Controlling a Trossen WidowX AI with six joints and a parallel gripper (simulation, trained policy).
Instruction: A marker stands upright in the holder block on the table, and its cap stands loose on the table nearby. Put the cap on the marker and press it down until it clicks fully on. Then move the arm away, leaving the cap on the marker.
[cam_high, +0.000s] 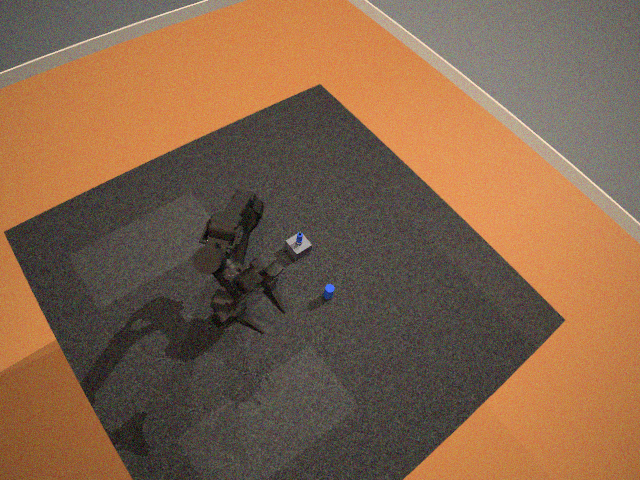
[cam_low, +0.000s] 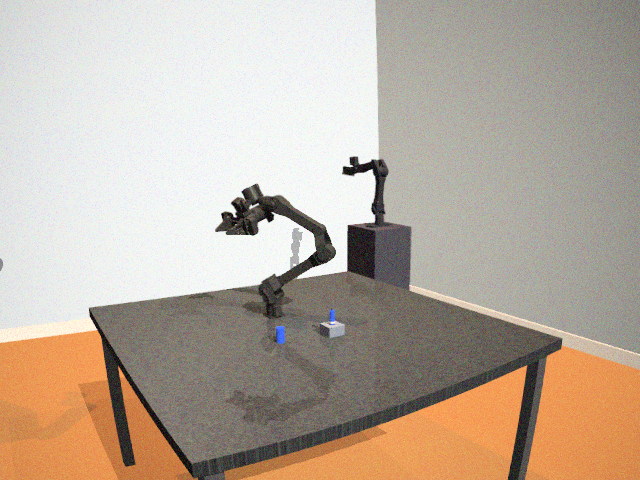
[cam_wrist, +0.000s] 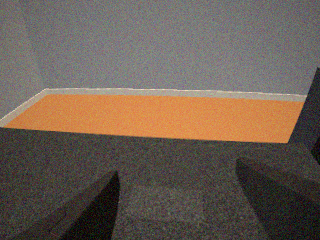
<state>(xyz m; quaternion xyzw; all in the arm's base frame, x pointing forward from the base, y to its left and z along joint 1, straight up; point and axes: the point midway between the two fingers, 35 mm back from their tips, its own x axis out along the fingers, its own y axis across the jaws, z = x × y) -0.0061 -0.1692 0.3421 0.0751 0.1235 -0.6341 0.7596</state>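
The blue cap is 27 cm ahead of my gripper tip, 8 cm to the left of it and 31 cm below it. From my gripper tip the other things lie so: blue marker 30 cm ahead, 27 cm to the left, 26 cm below; then grey holder block 30 cm ahead, 27 cm to the left, 31 cm below.
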